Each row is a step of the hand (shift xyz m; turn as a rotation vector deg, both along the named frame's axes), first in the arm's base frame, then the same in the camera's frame.
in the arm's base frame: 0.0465 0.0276 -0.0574 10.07 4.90 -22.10
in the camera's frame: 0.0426 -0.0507 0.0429 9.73 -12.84 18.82
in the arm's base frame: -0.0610 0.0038 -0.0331 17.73 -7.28 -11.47
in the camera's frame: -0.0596 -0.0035 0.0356 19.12 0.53 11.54
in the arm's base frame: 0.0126 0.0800 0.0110 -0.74 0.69 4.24
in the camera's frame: -0.0025 -0.0740 -0.0346 -0.99 0.74 -4.18
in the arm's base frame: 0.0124 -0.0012 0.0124 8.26 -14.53 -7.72
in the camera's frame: 0.0120 0.0028 -0.0125 11.00 10.01 10.85
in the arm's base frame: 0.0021 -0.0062 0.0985 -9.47 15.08 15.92
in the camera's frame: 0.0000 0.0349 -0.0924 -12.56 -7.89 -18.73
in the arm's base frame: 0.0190 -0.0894 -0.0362 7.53 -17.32 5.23
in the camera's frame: 0.0360 0.0702 0.0587 10.37 16.62 -0.64
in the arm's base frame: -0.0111 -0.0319 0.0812 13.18 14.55 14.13
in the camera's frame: -0.0078 0.0560 -0.0673 9.86 -11.62 -18.78
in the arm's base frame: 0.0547 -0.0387 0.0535 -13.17 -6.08 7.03
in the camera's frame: 0.0590 0.0434 -0.0445 -12.07 9.97 -3.84
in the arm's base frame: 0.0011 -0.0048 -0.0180 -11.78 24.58 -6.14
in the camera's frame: 0.0025 -0.0010 0.0185 -15.83 -23.02 -0.22
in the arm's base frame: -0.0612 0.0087 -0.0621 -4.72 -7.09 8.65
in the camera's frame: -0.0597 -0.0167 0.0619 -3.64 10.02 -5.81
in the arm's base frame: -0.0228 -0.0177 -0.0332 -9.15 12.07 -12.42
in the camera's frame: -0.0181 0.0105 0.0387 -10.78 -13.56 9.15
